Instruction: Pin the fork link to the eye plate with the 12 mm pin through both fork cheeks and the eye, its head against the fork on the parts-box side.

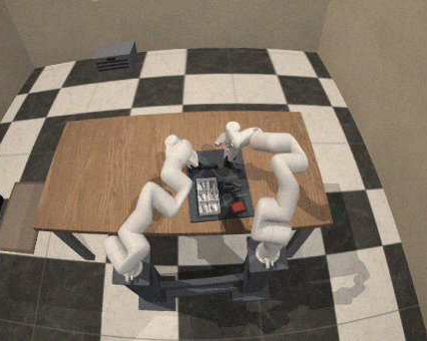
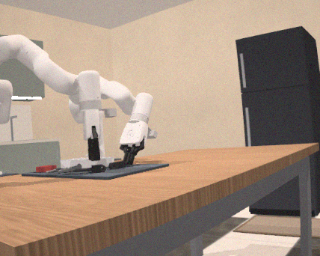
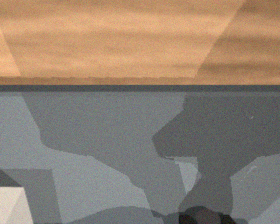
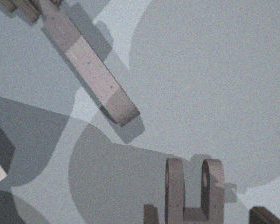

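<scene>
Now: the fork link 50 mm below my right hand. The rest, counted from my right hand: eye plate: 120 mm to the left, 50 mm below, 10 mm ahead; dark mat: 100 mm behind, 90 mm to the left, 60 mm below; white parts box: 190 mm behind, 150 mm to the left, 50 mm below.
My left gripper is now 6 cm to the left of the eye plate and 2 cm above it. Round my left hand: dark mat (10 cm behind, 10 cm to the right, 3 cm below); then fork link (1 cm behind, 18 cm to the right, 2 cm below); then white parts box (20 cm behind, 3 cm to the right, 2 cm below).
</scene>
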